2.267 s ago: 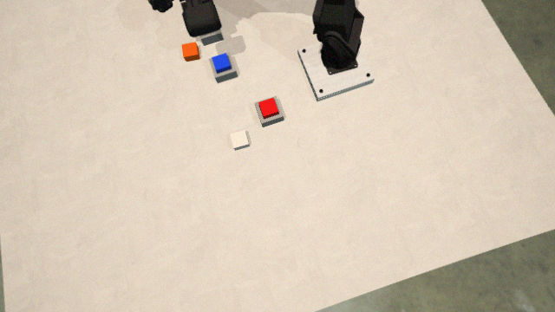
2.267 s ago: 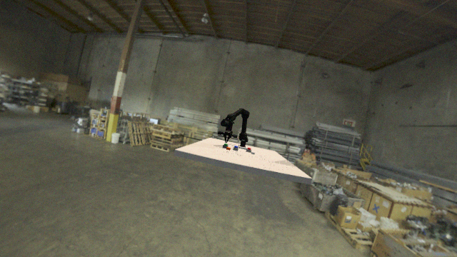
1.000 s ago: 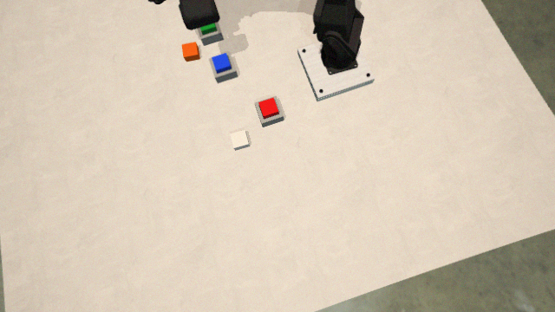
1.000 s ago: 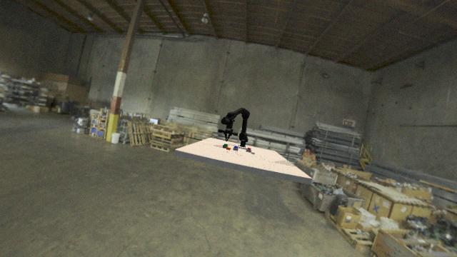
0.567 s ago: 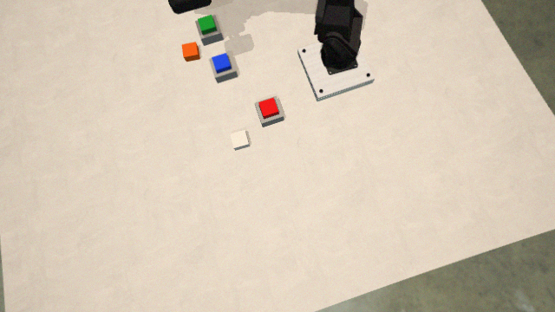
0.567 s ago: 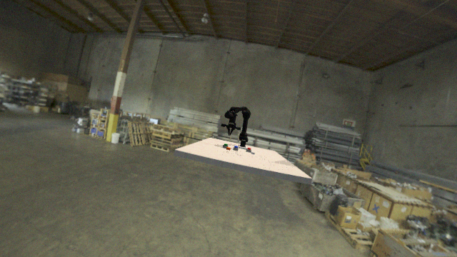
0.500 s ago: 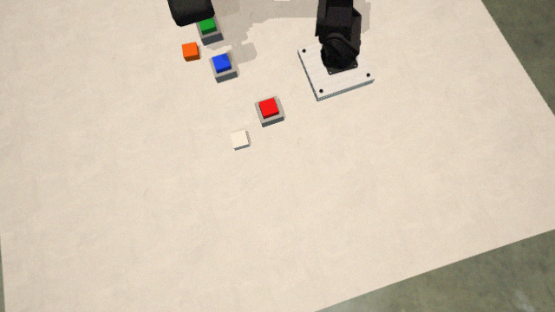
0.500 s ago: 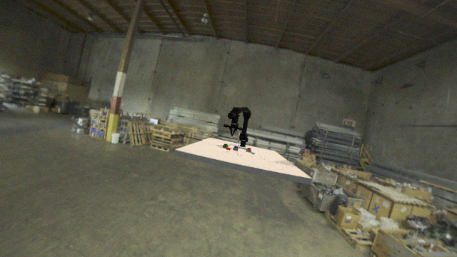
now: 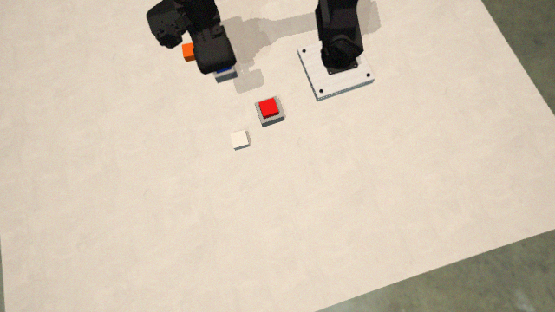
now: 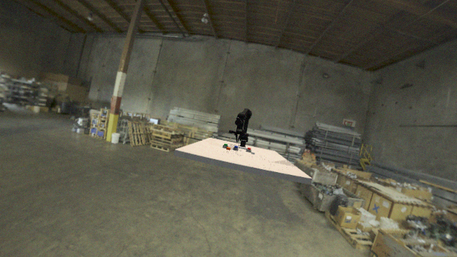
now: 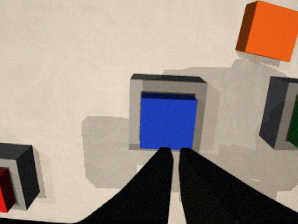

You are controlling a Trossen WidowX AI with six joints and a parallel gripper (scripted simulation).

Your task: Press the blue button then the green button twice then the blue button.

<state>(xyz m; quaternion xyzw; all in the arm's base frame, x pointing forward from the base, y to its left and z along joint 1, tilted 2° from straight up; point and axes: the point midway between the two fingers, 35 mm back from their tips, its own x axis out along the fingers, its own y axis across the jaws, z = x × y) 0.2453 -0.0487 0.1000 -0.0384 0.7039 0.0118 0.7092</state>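
Right now the blue button is 50 mm below my gripper tip. Round my gripper tip: orange block (60 mm ahead, 60 mm to the right, 70 mm below); red button (70 mm behind, 130 mm to the left, 50 mm below); white block (170 mm to the left, 70 mm below).
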